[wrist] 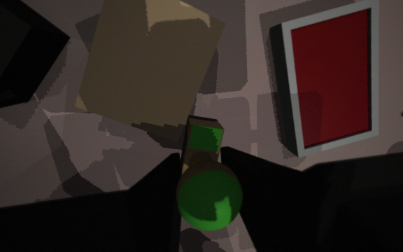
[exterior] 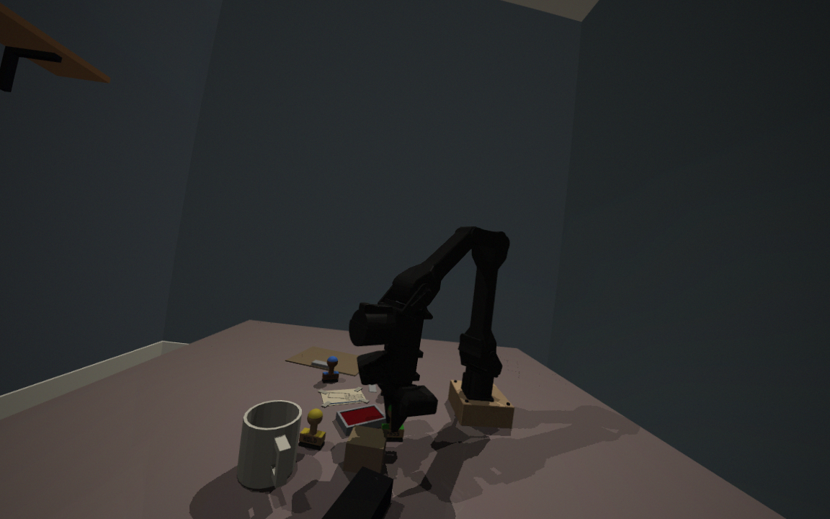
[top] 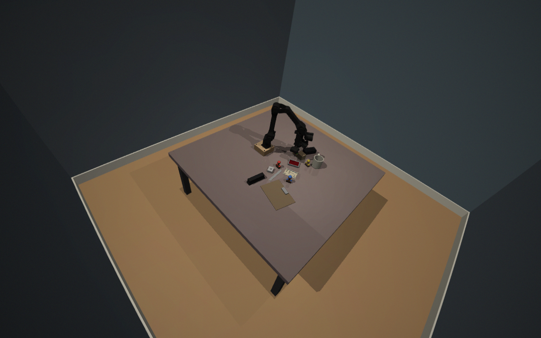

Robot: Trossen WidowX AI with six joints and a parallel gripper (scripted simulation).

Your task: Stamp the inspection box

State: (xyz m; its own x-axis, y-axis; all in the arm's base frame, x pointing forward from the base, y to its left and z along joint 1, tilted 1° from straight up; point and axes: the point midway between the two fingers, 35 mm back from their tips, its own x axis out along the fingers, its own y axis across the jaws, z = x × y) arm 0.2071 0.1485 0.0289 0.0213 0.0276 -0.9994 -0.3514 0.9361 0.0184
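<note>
The green-knobbed PASS stamp lies right at my gripper tip. Round my gripper tip: tan box 40 mm to the left, 40 mm ahead, 20 mm below; yellow-knobbed stamp 140 mm ahead, 20 mm below; dark red ink pad 80 mm to the right, 60 mm ahead, 40 mm below.
</note>
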